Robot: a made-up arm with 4 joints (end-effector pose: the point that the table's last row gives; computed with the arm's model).
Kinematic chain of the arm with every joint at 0, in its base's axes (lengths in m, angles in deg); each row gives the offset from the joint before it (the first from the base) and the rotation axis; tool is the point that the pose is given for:
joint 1: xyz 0 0 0.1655 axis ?
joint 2: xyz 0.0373 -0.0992 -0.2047 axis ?
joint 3: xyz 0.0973 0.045 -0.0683 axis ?
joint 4: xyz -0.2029 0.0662 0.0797 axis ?
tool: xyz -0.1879 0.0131 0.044
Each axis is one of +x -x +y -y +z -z.
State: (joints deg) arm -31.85 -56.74 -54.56 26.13
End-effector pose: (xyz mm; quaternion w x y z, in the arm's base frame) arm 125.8 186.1 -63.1 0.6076 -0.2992 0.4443 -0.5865
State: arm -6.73 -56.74 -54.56 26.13
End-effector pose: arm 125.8 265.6 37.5 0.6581 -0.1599 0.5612 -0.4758
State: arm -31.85 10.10 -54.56 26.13
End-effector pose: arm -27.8 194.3 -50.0 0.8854 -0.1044 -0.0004 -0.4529
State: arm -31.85 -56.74 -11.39 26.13
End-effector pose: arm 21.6 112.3 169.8 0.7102 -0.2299 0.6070 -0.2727
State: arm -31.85 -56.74 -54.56 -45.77
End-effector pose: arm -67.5 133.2 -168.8 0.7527 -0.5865 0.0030 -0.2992
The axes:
joint 1: +x
joint 2: -y
joint 3: +z
joint 4: +y

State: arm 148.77 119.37 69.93 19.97
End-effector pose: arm -14.4 497.9 274.3 0.6602 0.3658 -0.3600 -0.5483
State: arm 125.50 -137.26 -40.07 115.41
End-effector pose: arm 84.8 276.1 435.7 0.1972 0.5246 -0.6456 -0.5188
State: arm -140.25 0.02 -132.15 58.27
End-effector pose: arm 370.7 -74.6 116.8 0.5391 -0.1818 -0.6837 -0.4570
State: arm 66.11 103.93 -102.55 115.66
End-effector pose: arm -166.0 55.4 150.3 0.1212 0.9547 -0.0905 0.2563
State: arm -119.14 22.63 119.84 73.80
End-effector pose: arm 82.9 166.6 391.5 0.3274 0.7166 -0.6068 -0.1054
